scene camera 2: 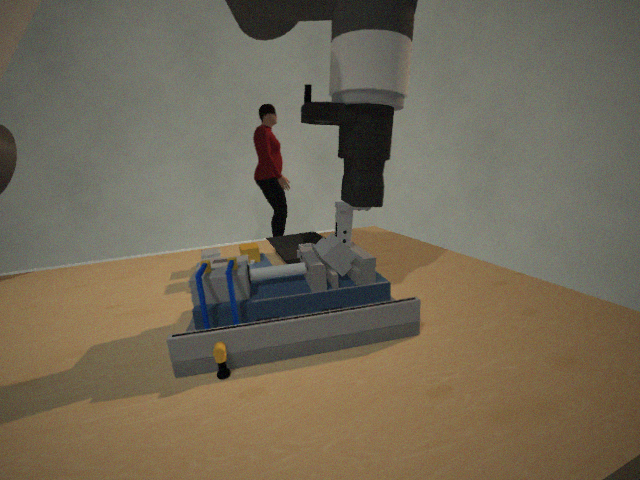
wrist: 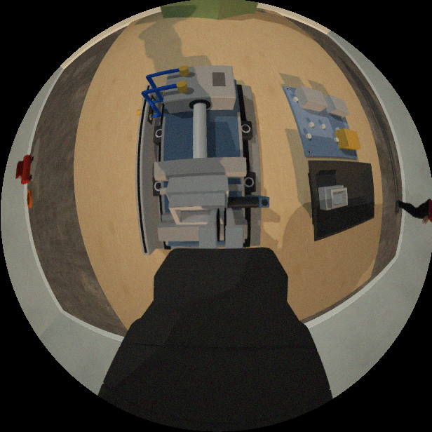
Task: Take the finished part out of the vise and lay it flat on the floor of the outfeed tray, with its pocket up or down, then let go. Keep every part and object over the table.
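Frame: origin at the arm's base, x ahead, y right, z down, level; metres.
Seen in the pictures: gripper, fingertip midpoint: [scene camera 2: 342,244].
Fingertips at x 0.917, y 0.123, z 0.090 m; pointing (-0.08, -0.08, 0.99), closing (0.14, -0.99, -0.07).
A point is followed by its place in that frame.
The finished part [scene camera 2: 336,255] @[x 0.886, y 0.173, z 0.090 m] [wrist: 197,198], a grey block with a pocket, sits tilted between the jaws of the blue and grey vise [scene camera 2: 320,304] @[x 0.852, y 0.193, z 0.147 m] [wrist: 167,170]. Its open pocket shows in the wrist view. My gripper [scene camera 2: 343,241] @[x 0.917, y 0.123, z 0.090 m] [wrist: 221,217] is down at the part, its fingers nearly together on either side of the pocket's right wall as the wrist view shows it. The fingertips are partly hidden by the part in the scene view. The black outfeed tray [scene camera 2: 289,244] @[x 0.917, y -0.253, z 0.171 m] [wrist: 357,175] lies beside the vise, with another grey pocketed block [wrist: 332,197] in it.
A long grey rail [scene camera 2: 299,331] @[x 0.811, y 0.233, z 0.155 m] [wrist: 141,200] runs along one vise side. Blue hoses [scene camera 2: 231,294] @[x 0.742, y 0.196, z 0.109 m] [wrist: 165,74] rise at the vise's end. A black bar [wrist: 245,202] sticks out beside the part. A blue plate [wrist: 325,145] carries grey blocks and a yellow block [scene camera 2: 249,252] @[x 0.799, y -0.168, z 0.155 m] [wrist: 347,139].
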